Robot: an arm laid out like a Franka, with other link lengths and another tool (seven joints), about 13 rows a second.
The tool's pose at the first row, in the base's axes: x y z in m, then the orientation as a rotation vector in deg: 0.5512 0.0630 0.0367 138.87 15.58 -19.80
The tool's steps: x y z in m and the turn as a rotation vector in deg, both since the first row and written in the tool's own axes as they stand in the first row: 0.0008 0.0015 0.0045 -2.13 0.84 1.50; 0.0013 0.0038 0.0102 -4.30 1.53 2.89; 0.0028 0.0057 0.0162 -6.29 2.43 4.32; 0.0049 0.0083 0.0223 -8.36 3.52 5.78; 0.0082 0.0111 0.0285 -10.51 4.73 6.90; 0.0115 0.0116 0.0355 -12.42 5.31 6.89; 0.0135 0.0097 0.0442 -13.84 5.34 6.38; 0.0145 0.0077 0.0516 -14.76 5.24 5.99; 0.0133 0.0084 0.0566 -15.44 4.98 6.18
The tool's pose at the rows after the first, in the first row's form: 0.5516 0.0590 0.0340 137.05 14.36 -17.68; 0.5517 0.0537 0.0309 135.12 13.24 -15.81; 0.5526 0.0485 0.0271 133.39 12.14 -13.73; 0.5542 0.0429 0.0235 131.60 11.11 -11.43; 0.5570 0.0371 0.0195 129.71 10.55 -9.15; 0.5591 0.0325 0.0135 127.93 11.02 -8.15; 0.5589 0.0286 0.0053 126.53 11.79 -8.08; 0.5579 0.0254 -0.0017 125.60 12.29 -8.20; 0.5561 0.0215 -0.0046 124.89 12.04 -8.30
